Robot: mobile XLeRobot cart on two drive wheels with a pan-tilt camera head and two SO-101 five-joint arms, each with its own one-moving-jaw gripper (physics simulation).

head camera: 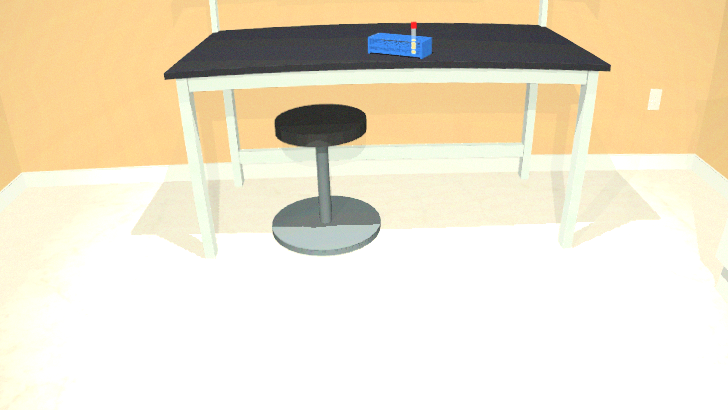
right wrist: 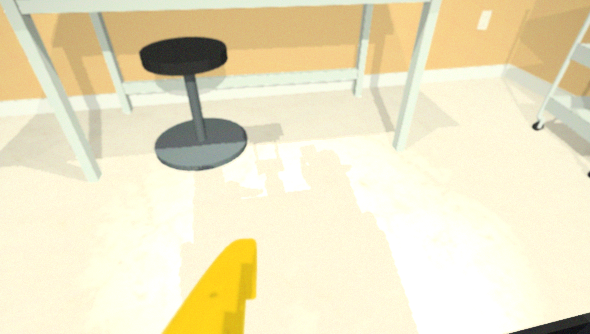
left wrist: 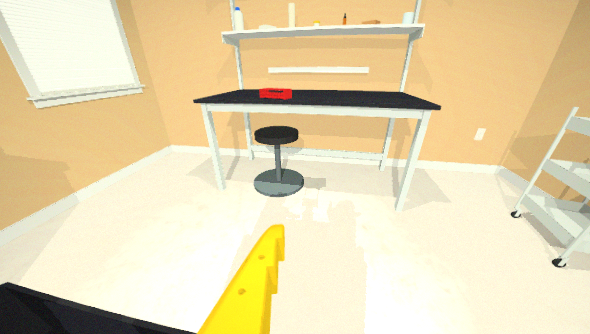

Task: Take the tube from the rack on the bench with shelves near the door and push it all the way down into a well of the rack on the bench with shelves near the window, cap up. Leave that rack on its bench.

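Places are measured from the left arm's base along level axes (x right, y ahead, z up), in metres.
Where they show: left hand at its tool point: (left wrist: 284, 237); right hand at its tool point: (right wrist: 255, 260).
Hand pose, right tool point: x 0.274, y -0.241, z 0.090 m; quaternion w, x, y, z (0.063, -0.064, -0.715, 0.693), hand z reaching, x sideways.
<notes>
Things, the pixels of their top centre, and the offset from my right tool point. Level surfaces: height alone.
- black-topped bench at its surface level: dz -0.102 m
- red rack at its top centre: (left wrist: 275, 88) dx +0.095, dy -1.282, dz -0.045 m
- stool at its top centre: (right wrist: 183, 48) (left wrist: 276, 131) dx +0.141, dy -1.430, dz -0.382 m
- shelf at its surface level: dz +0.336 m
In the head camera view a tube (head camera: 413, 33) with a red cap stands upright, cap up, at the right end of a blue rack (head camera: 387, 45). That rack sits on a black-topped bench (head camera: 285, 50). In the left wrist view a red rack (left wrist: 275, 95) sits left of centre on the black bench (left wrist: 345, 100) with a shelf, near the window (left wrist: 67, 47). My left gripper (left wrist: 280, 245) shows one notched jaw, open over the floor, away from both racks. My right gripper (right wrist: 252, 260) also shows one notched jaw, open over the floor, away from the benches.
A round black stool (head camera: 320, 124) stands before the bench with the blue rack. Another stool (left wrist: 276, 135) (right wrist: 184, 55) stands before the window bench. A white cart (left wrist: 565, 172) (right wrist: 567, 107) stands at the right. A shelf (left wrist: 325, 31) with bottles hangs above the window bench.
</notes>
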